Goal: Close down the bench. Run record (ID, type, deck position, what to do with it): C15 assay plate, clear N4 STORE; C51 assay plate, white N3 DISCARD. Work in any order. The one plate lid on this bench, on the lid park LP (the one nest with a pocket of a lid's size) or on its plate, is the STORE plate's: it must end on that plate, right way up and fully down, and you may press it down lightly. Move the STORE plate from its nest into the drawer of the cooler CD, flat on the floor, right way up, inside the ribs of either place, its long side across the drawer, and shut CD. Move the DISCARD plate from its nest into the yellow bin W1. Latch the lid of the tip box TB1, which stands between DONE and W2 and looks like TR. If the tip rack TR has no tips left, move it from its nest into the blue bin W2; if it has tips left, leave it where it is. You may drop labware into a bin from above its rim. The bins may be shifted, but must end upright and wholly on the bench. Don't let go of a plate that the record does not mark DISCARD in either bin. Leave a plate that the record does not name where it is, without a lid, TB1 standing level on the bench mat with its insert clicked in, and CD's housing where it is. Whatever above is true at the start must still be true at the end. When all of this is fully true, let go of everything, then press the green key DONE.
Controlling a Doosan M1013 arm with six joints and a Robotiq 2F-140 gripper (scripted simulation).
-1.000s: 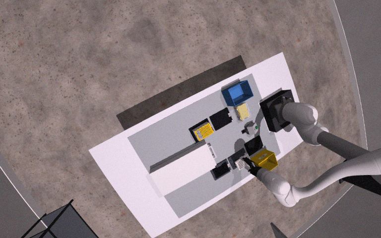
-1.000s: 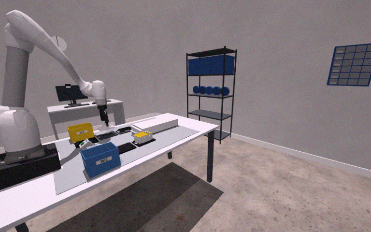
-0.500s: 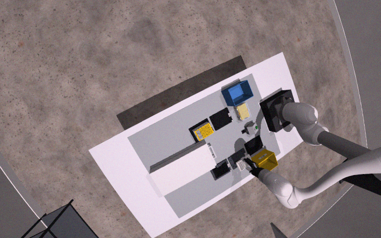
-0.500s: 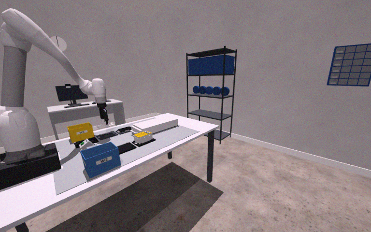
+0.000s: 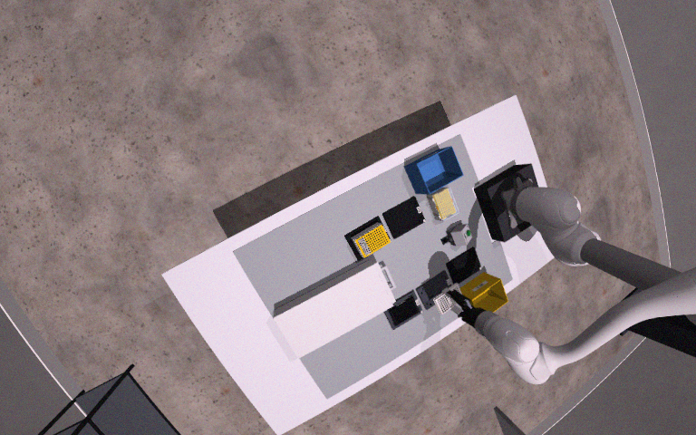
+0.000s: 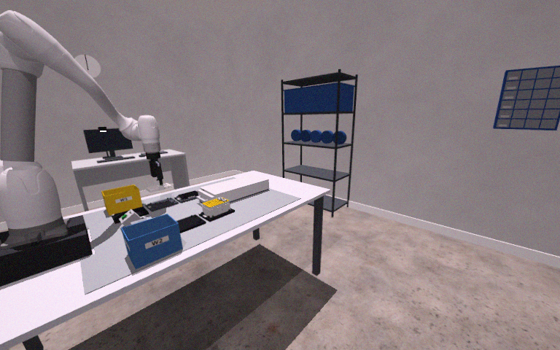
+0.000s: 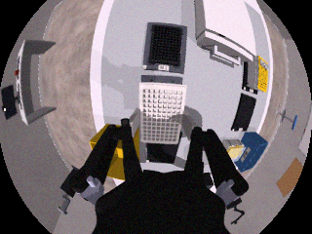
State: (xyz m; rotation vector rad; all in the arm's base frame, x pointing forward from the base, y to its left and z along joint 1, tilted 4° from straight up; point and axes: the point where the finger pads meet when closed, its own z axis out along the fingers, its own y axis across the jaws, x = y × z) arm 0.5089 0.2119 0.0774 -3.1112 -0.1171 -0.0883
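The green key DONE lies 22 cm behind my hand, 20 cm to the right of it and 7 cm below it. Also, from my hand: white plate (2 cm below); then yellow bin W1 (19 cm behind, 12 cm to the left, 10 cm below); then dark gridded plate (18 cm ahead, 1 cm to the left, 12 cm below).
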